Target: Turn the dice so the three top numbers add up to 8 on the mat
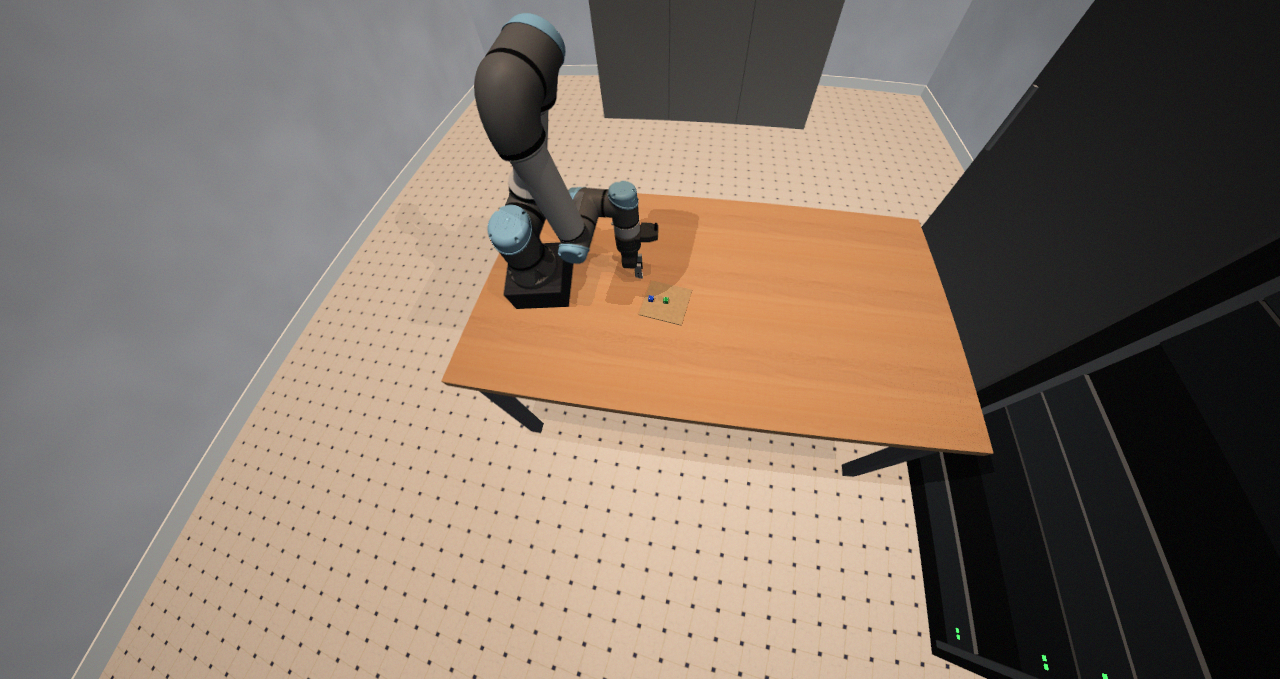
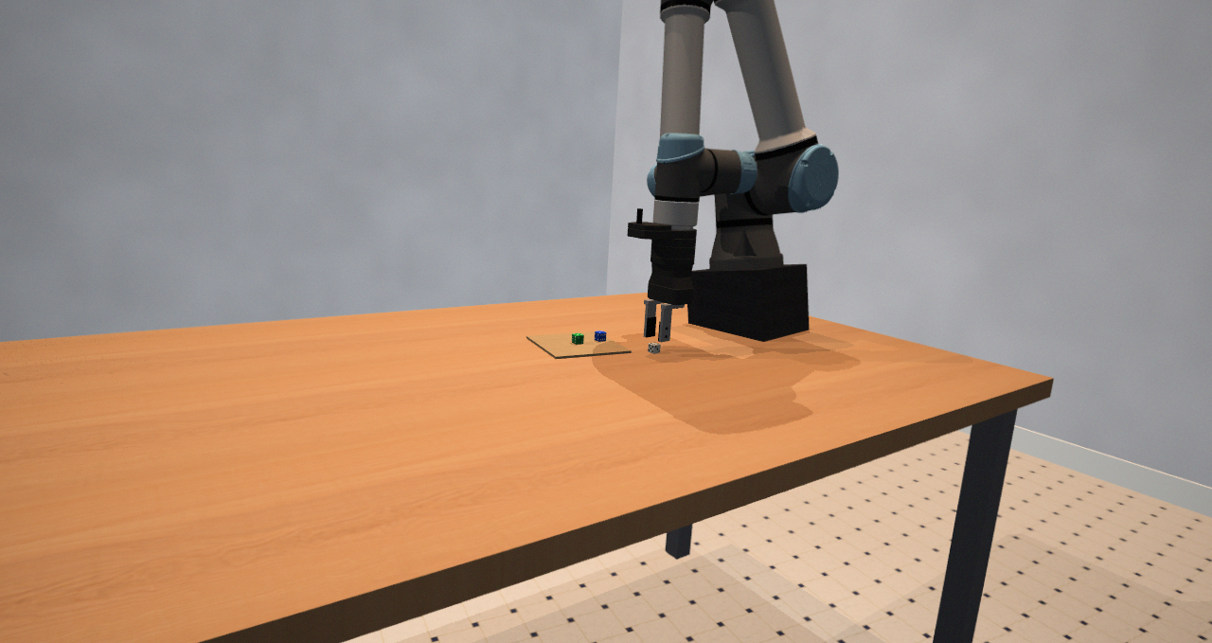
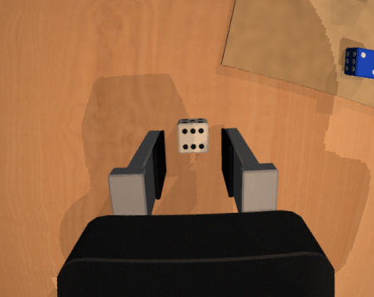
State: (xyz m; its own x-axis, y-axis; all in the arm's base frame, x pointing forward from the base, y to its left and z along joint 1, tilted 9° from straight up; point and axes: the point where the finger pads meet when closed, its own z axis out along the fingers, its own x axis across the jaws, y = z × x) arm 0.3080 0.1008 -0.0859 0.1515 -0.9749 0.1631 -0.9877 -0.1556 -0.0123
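My hand is 3 cm above the white die. Also, from my hand: green die (11 cm ahead, 9 cm to the right, 3 cm below); then mat (11 cm ahead, 9 cm to the right, 4 cm below); then blue die (9 cm to the right, 6 cm ahead, 3 cm below).
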